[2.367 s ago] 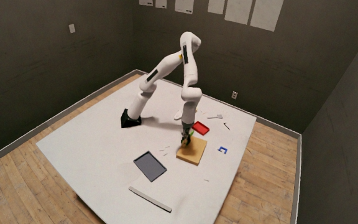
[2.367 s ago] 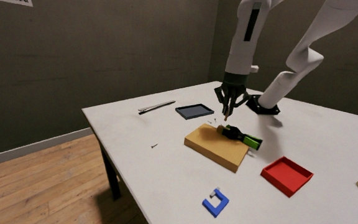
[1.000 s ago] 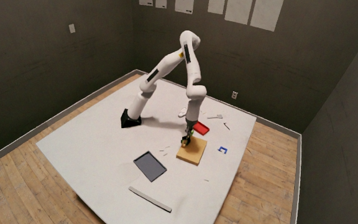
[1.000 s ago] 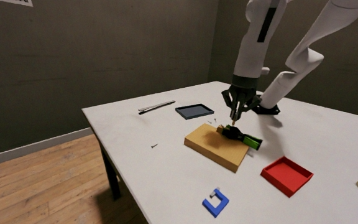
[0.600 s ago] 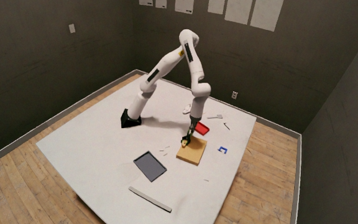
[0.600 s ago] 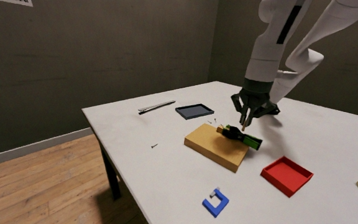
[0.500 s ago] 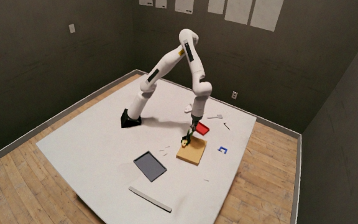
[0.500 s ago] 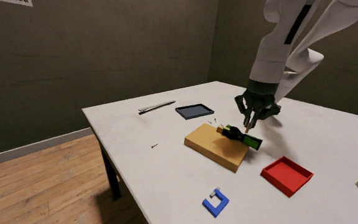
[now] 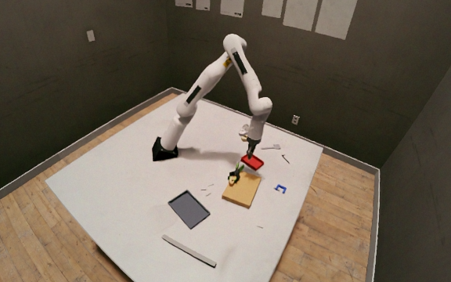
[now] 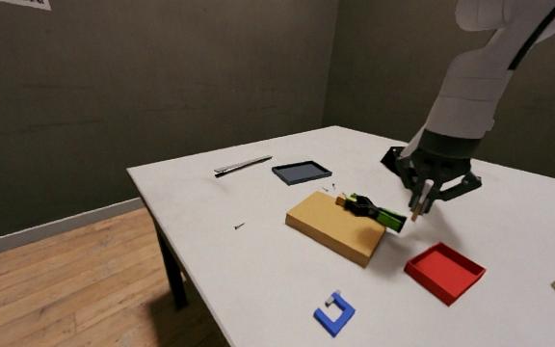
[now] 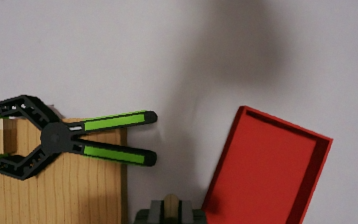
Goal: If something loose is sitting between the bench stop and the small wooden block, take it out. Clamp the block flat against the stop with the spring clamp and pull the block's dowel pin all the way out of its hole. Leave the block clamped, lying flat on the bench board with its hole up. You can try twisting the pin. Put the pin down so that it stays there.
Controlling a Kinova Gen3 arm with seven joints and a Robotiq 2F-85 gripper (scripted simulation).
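The red tray lies 20 mm behind my hand, 70 mm to the left of it and 120 mm below it. Round my hand: grey tray: 30 mm behind, 410 mm to the right, 120 mm below; dowel pin: 20 mm below; small wooden block: 20 mm ahead, 150 mm to the right, 80 mm below.
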